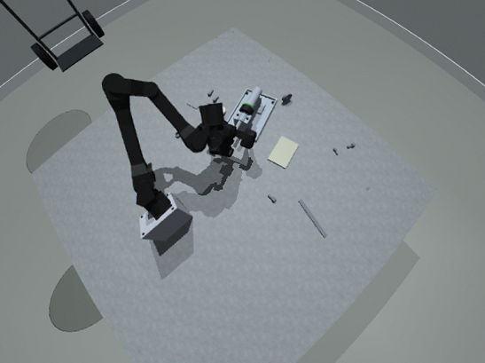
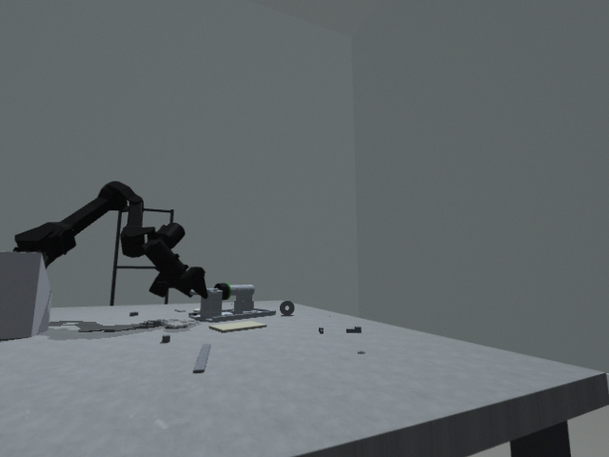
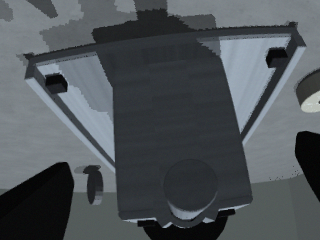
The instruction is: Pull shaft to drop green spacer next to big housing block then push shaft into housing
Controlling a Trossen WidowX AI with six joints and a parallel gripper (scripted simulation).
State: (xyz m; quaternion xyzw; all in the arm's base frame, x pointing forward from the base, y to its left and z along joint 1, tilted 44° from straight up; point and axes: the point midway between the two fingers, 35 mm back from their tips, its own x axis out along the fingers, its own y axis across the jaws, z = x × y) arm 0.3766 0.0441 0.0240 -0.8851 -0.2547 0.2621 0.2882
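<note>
Right now my gripper tip is 6 cm short of the grey shaft, 2 cm to the right of it and 1 cm below it. Also, from my gripper tip: green spacer (9 cm ahead, 3 cm to the left, 1 cm above); then white ring (3 cm ahead, 14 cm to the left, 6 cm below); then dark spacer (6 cm ahead, 2 cm to the left, 1 cm above).
</note>
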